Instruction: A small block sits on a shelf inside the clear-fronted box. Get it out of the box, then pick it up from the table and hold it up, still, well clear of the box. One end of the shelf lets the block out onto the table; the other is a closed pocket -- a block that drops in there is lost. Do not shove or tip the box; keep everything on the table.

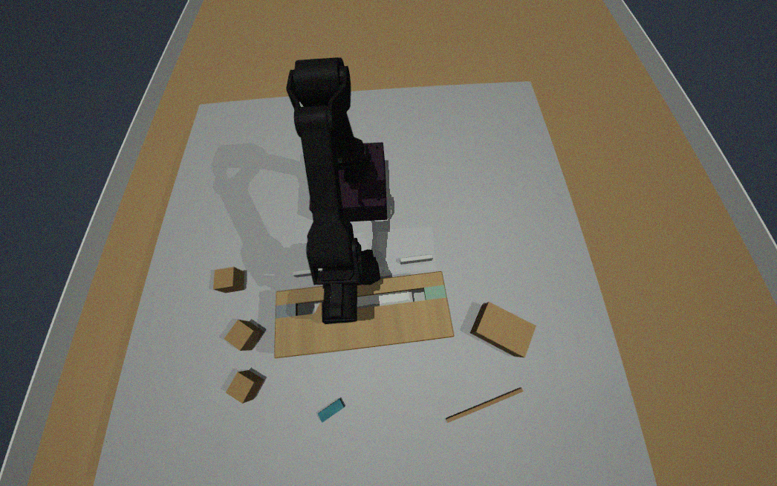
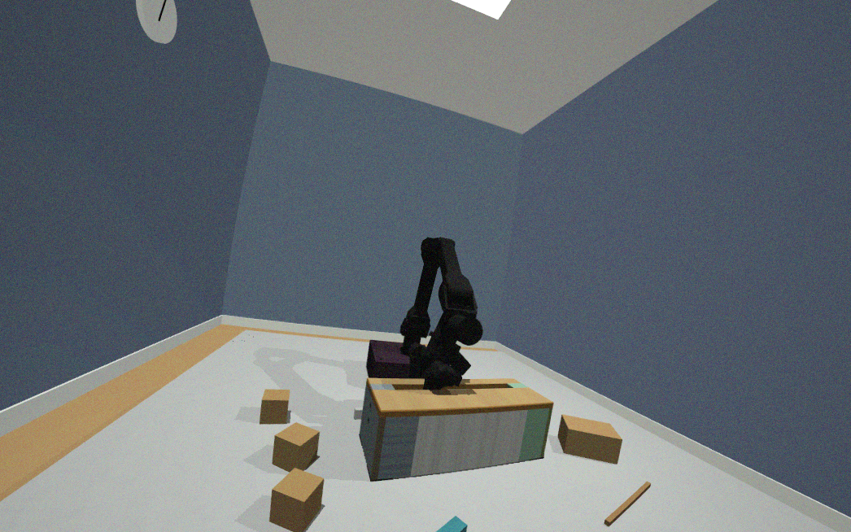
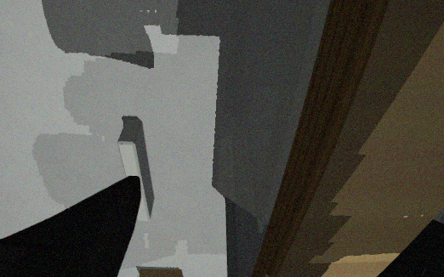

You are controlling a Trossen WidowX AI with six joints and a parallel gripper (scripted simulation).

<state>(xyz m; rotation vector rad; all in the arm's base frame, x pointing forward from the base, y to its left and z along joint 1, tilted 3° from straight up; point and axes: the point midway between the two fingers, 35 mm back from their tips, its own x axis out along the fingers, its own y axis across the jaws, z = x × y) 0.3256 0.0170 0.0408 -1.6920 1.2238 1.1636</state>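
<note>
Right now my gripper tip is 60 mm short of the small block. Round my gripper tip: tan block (30 mm ahead, 430 mm to the left, 60 mm below); then teal piece (280 mm ahead, 40 mm to the left, 80 mm below); then wooden box (20 mm ahead, 80 mm to the left, 20 mm below).
</note>
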